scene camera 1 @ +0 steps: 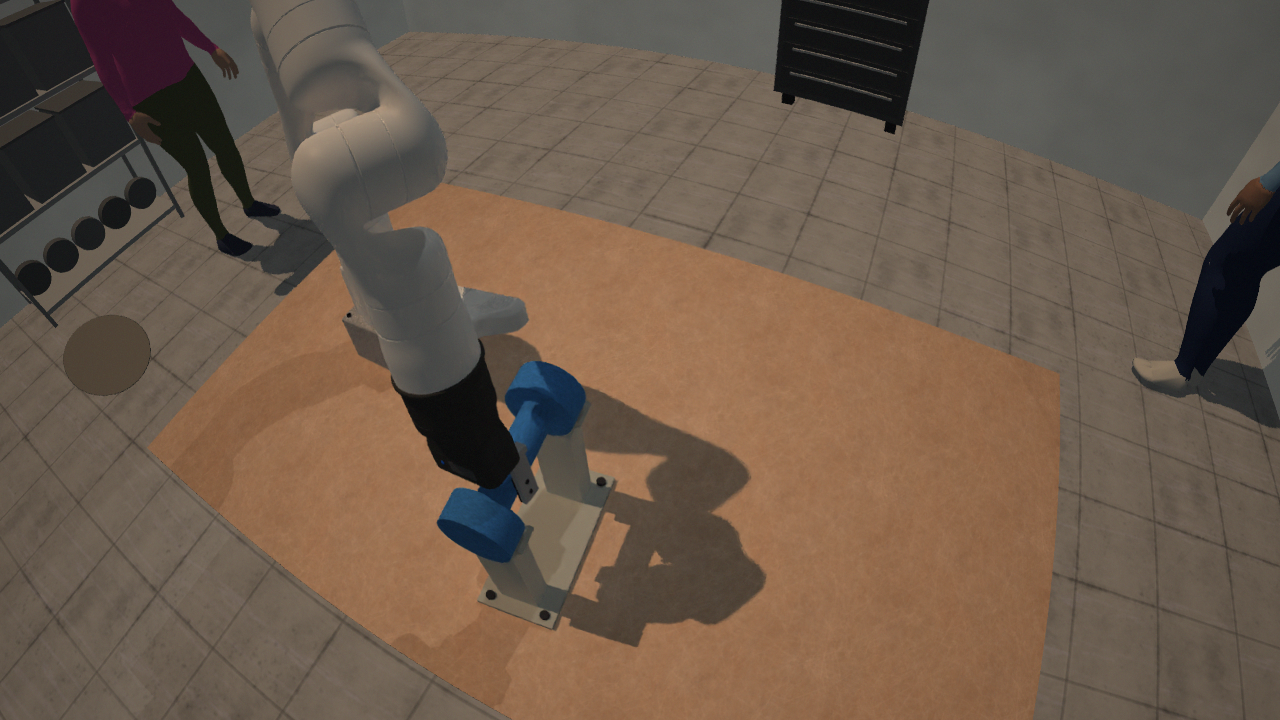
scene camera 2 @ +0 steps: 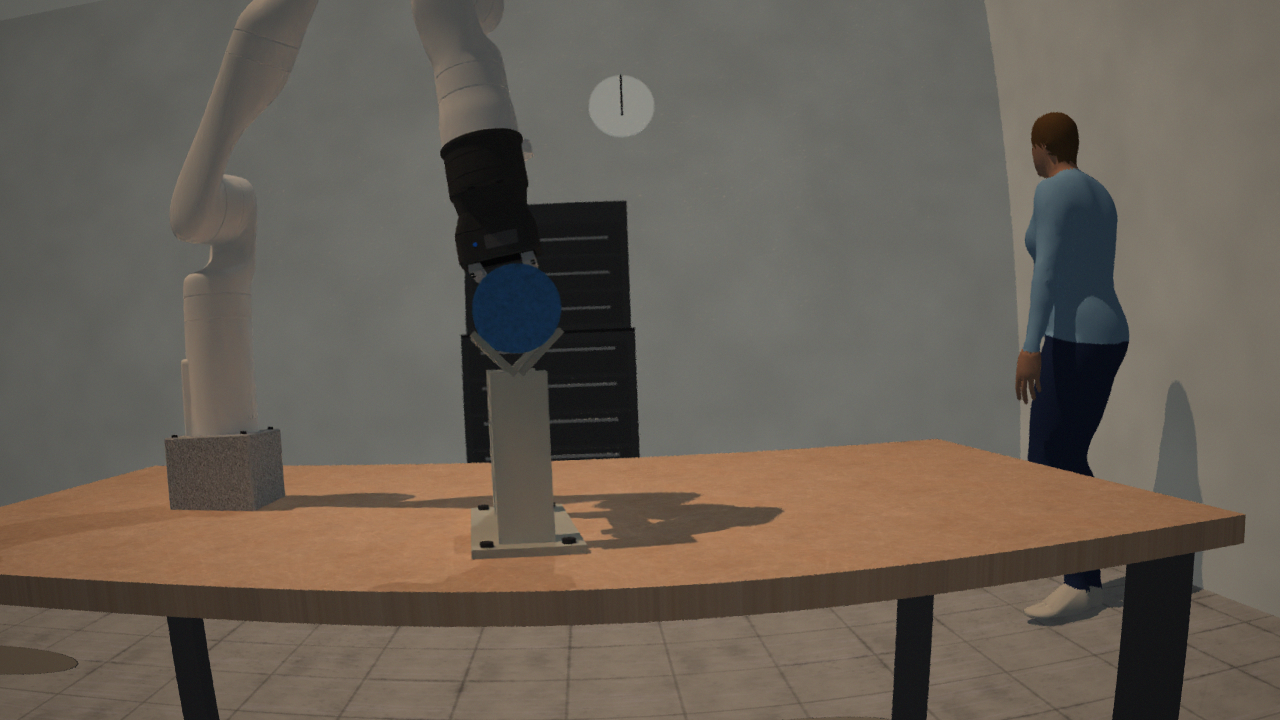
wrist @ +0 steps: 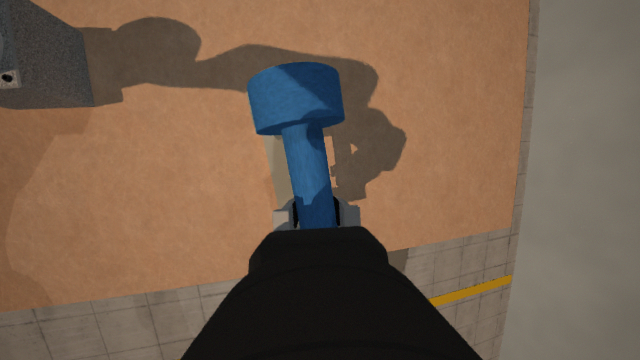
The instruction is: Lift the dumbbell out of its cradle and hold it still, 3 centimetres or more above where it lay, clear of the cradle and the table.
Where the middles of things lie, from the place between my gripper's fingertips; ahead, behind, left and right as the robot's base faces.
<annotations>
The blue dumbbell (scene camera 1: 545, 399) lies 20 mm to the left of my hand and 20 mm above it. From my hand the other things lie so: pale cradle (scene camera 2: 525, 522): 30 mm to the left, 100 mm below.
</annotations>
